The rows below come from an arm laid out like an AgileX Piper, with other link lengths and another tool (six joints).
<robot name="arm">
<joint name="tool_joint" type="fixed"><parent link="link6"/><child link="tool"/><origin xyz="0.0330 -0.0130 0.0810" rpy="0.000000 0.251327 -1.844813"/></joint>
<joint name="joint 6" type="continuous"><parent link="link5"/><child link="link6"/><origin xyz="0.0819 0.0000 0.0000" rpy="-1.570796 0.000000 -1.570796"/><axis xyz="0 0 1"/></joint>
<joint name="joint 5" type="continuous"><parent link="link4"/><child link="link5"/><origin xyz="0.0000 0.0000 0.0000" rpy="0.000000 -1.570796 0.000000"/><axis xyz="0 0 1"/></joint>
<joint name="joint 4" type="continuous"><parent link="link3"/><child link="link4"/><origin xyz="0.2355 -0.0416 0.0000" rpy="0.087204 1.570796 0.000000"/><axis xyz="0 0 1"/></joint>
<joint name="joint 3" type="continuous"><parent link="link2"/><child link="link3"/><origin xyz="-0.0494 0.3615 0.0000" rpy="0.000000 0.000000 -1.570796"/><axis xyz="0 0 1"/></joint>
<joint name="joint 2" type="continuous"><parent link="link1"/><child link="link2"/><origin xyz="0.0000 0.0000 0.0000" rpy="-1.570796 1.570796 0.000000"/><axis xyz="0 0 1"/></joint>
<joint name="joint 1" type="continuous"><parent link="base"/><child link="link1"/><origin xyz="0.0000 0.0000 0.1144" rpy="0.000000 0.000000 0.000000"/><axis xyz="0 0 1"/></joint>
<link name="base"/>
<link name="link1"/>
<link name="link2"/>
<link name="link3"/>
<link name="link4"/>
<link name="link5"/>
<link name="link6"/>
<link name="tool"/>
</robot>
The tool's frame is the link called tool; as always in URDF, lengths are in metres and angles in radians. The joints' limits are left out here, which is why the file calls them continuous.
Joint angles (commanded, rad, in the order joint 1, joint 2, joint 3, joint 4, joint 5, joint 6), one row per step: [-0.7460, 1.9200, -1.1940, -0.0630, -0.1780, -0.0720]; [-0.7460, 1.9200, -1.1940, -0.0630, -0.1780, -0.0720]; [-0.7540, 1.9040, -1.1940, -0.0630, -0.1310, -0.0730]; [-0.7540, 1.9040, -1.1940, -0.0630, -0.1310, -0.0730]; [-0.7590, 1.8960, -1.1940, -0.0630, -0.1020, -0.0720]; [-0.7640, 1.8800, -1.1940, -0.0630, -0.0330, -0.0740]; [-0.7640, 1.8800, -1.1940, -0.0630, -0.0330, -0.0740]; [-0.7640, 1.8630, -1.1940, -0.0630, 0.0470, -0.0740]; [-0.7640, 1.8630, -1.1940, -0.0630, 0.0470, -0.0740]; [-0.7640, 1.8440, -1.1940, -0.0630, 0.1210, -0.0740]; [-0.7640, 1.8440, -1.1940, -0.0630, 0.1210, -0.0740]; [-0.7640, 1.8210, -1.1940, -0.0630, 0.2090, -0.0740]
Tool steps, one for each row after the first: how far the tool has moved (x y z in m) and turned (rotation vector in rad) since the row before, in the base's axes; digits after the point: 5 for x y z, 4 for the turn. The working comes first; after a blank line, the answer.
Tool pose at each row, in the base's axes (x y z in m, rotation vector in rad; the steps are taken from these numbers as rounded here): [0.40464, -0.34794, 0.26728, 1.6631, 1.3716, 0.4935]; [0.40464, -0.34794, 0.26728, 1.6631, 1.3716, 0.4935]; [0.39818, -0.34831, 0.26828, 1.6957, 1.3796, 0.4834]; [0.39818, -0.34831, 0.26828, 1.6957, 1.3796, 0.4834]; [0.39427, -0.34868, 0.26794, 1.7184, 1.3839, 0.4782]; [0.38752, -0.34673, 0.26552, 1.7688, 1.4052, 0.4666]; [0.38752, -0.34673, 0.26552, 1.7688, 1.4052, 0.4666]; [0.38136, -0.34197, 0.26210, 1.8265, 1.4337, 0.4573]; [0.38136, -0.34197, 0.26210, 1.8265, 1.4337, 0.4573]; [0.37486, -0.33681, 0.26077, 1.8770, 1.4580, 0.4485]; [0.37486, -0.33681, 0.26077, 1.8770, 1.4580, 0.4485]; [0.36655, -0.33012, 0.25961, 1.9371, 1.4863, 0.4376]

[0.00000, 0.00000, 0.00000, 0.0000, 0.0000, 0.0000]; [-0.00646, -0.00037, 0.00100, 0.0191, 0.0244, -0.0099]; [0.00000, 0.00000, 0.00000, 0.0000, 0.0000, 0.0000]; [-0.00391, -0.00037, -0.00034, 0.0142, 0.0154, -0.0069]; [-0.00675, 0.00195, -0.00242, 0.0335, 0.0411, -0.0076]; [0.00000, 0.00000, 0.00000, 0.0000, 0.0000, 0.0000]; [-0.00616, 0.00476, -0.00342, 0.0415, 0.0474, -0.0042]; [0.00000, 0.00000, 0.00000, 0.0000, 0.0000, 0.0000]; [-0.00650, 0.00516, -0.00133, 0.0360, 0.0413, -0.0039]; [0.00000, 0.00000, 0.00000, 0.0000, 0.0000, 0.0000]; [-0.00831, 0.00669, -0.00116, 0.0428, 0.0488, -0.0047]
